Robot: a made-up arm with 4 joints.
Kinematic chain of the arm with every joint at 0, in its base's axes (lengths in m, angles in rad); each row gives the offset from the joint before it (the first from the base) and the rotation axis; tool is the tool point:
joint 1: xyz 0 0 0.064 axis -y
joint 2: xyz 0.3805 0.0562 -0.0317 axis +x
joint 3: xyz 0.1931 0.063 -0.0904 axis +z
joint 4: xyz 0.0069 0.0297 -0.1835 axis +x
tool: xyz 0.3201 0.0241 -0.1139
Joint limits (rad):
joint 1: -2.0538..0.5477
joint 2: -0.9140..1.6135
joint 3: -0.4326..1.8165
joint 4: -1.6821..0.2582
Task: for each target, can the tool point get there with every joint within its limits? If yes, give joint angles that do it. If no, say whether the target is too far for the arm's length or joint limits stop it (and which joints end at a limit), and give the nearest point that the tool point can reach.
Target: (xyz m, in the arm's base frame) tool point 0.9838 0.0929 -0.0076
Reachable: yes | joints 0.3490 -0.2326 0.3444 -1.0260
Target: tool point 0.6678 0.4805 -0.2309
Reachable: yes | joints 0.1307 0.1026 1.3721 -0.3372
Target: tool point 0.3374 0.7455 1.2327
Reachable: no: too far | nearest point 0.4166 0.4267 0.7319 | short by 0.599 m
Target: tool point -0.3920 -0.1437 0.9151
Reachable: no: joint limits stop it (at a limit: joint 1, joint 2, joint 3, joint 4) | nearest point 0.2946 0.3240 0.6903 | short by 0.861 m
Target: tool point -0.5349 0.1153 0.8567
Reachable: no: joint limits stop it (at a limit: joint 1, joint 2, joint 3, joint 4) | nearest point 0.1745 0.4183 0.5738 | short by 0.822 m
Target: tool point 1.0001 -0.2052 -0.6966
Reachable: no: too far | nearest point 0.7803 -0.1436 -0.5294 | short by 0.283 m
